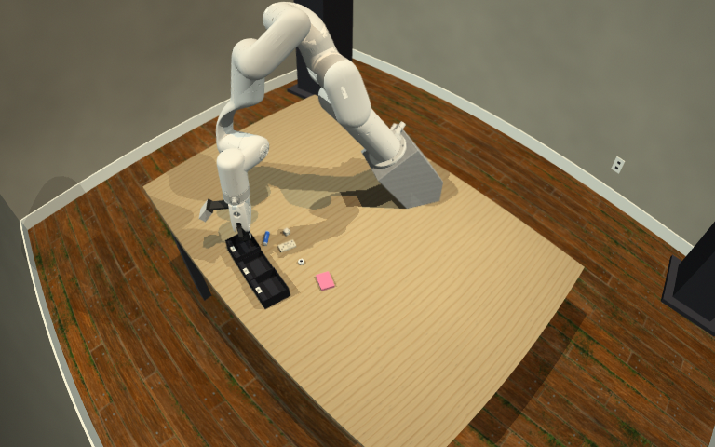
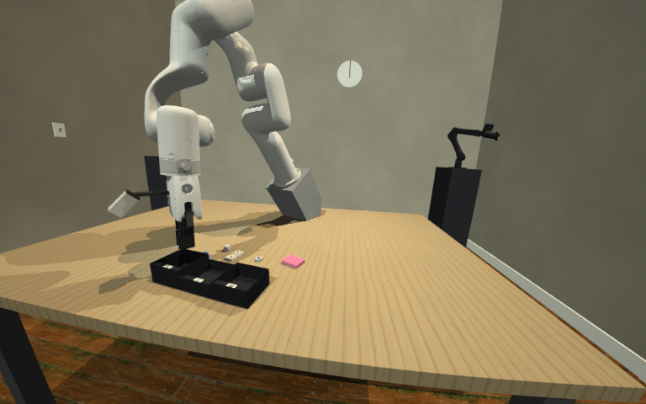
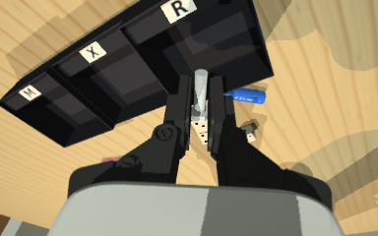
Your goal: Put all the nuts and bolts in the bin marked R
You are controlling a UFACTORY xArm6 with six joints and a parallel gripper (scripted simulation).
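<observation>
My hand is 80 mm past the grey hex nut, 140 mm to the right of it and 90 mm above it. Also, from my hand: white bolt (20 mm below); black bin marked R (30 mm ahead, 70 mm to the left, 70 mm below); blue battery (70 mm behind, 80 mm below).
</observation>
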